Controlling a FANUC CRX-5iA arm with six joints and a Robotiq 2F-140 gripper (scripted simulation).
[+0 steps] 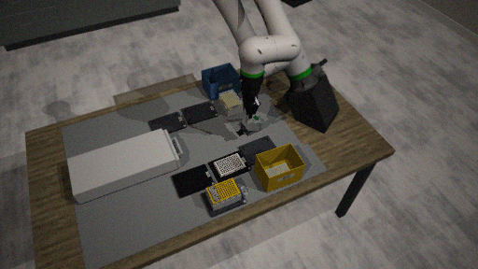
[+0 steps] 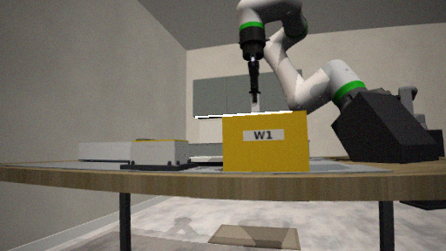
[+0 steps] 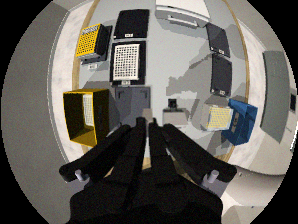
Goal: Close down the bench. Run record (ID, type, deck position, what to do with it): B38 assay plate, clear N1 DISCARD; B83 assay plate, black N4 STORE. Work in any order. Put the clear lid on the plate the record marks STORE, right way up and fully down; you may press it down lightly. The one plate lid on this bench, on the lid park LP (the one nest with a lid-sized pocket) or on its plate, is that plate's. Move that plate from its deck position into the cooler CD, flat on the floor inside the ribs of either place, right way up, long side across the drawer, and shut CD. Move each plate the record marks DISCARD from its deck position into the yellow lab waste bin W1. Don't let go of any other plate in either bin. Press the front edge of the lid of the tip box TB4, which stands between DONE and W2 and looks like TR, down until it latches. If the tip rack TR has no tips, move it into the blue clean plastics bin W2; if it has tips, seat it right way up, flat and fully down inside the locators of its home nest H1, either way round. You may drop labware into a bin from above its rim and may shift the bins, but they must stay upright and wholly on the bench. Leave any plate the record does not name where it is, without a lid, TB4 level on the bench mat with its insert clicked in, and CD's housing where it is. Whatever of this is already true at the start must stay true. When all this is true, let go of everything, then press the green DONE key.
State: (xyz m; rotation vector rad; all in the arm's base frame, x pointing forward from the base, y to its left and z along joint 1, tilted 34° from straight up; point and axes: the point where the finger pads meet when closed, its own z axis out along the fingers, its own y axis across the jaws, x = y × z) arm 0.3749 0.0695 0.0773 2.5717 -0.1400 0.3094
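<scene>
My hand is 150 mm above the DONE key block, 90 mm past it and 70 mm to the left of it. From my hand the other things lie so: yellow bin W1: 220 mm to the left, 160 mm below; clear plate: 220 mm to the left, 190 mm below, 10 mm ahead; pale well plate: 180 mm below, 150 mm ahead, 50 mm to the left.
</scene>
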